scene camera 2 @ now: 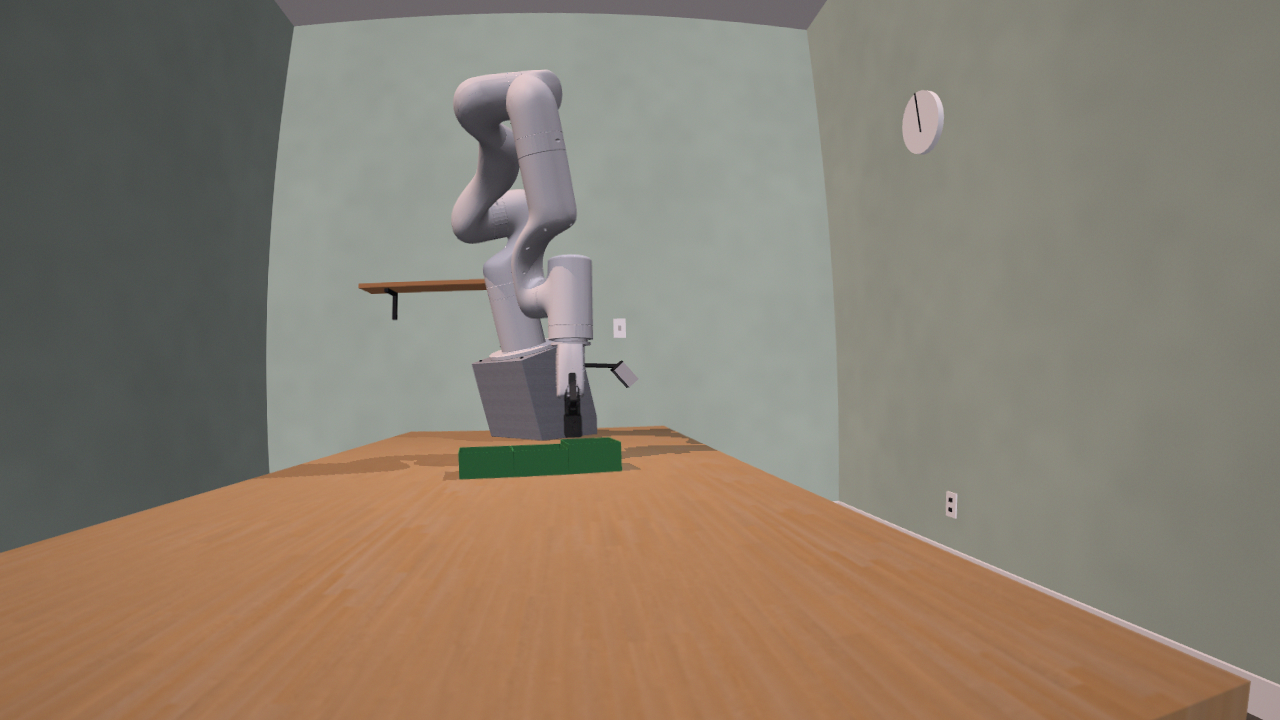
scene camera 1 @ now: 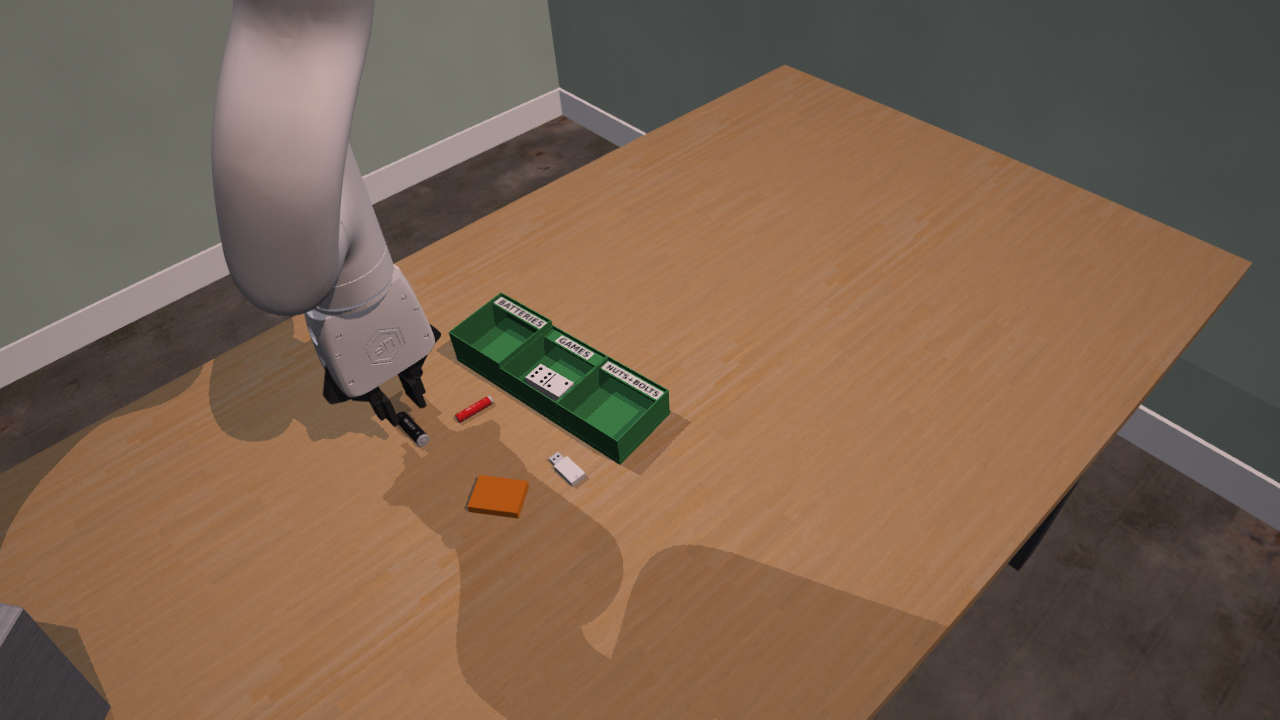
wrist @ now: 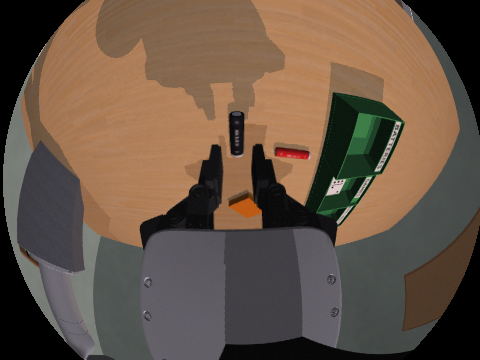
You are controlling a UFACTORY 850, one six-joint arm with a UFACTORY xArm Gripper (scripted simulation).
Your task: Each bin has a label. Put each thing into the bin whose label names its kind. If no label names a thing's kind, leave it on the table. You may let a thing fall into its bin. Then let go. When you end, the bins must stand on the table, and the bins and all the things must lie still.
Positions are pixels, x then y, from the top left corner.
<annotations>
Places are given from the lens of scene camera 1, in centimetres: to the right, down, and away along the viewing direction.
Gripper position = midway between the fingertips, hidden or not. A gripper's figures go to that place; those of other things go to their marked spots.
my gripper (scene camera 1: 403,409): -25, 5, 79
green bin row (scene camera 1: 613,408): -3, 5, 82
orange block (scene camera 1: 497,496): -14, 14, 75
white domino (scene camera 1: 545,379): -10, 2, 84
</annotations>
